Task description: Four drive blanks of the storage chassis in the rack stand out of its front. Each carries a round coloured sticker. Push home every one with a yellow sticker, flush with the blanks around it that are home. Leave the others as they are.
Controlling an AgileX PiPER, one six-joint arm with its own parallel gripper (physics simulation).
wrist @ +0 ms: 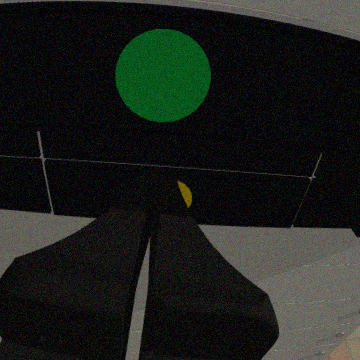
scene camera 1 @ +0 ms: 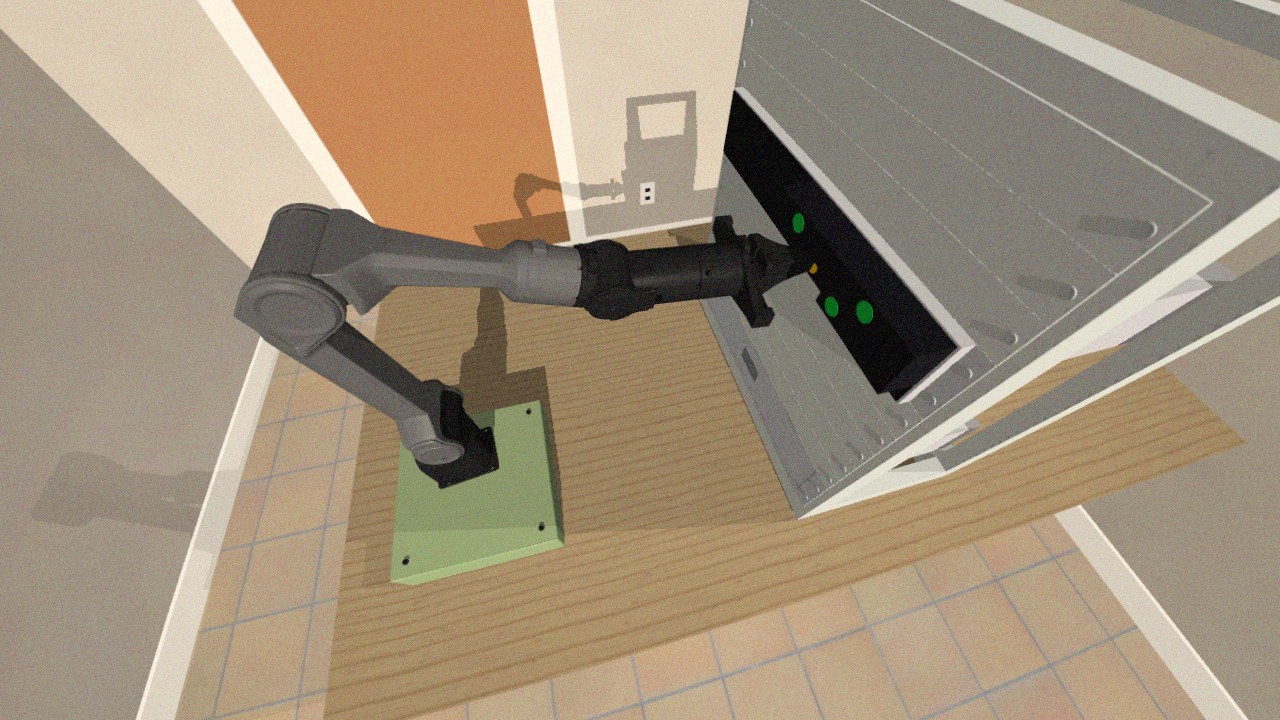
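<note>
The blank with the yellow sticker (scene camera 1: 813, 268) (wrist: 185, 195) is in the lower row of the black chassis front (scene camera 1: 760, 147) (wrist: 280, 100). Its lower edge lines up with its neighbours' in the wrist view and it looks flush. My gripper (scene camera 1: 802, 260) (wrist: 155, 194) is shut and empty, its tips at this blank's face and covering most of the sticker. A green sticker (scene camera 1: 798, 222) shows beyond the tips, and two more green stickers (scene camera 1: 831, 306) (scene camera 1: 864, 311) are nearer the chassis's right end. A large green sticker (wrist: 163, 75) is above the yellow one in the wrist view.
The rack's pale frame (scene camera 1: 881, 489) surrounds the chassis at the right. A light rim (scene camera 1: 964, 345) runs along the chassis top. A grey perforated surface (scene camera 1: 810, 420) lies below the chassis front. The arm stands on a green base plate (scene camera 1: 501, 510) on the wooden surface (scene camera 1: 644, 447).
</note>
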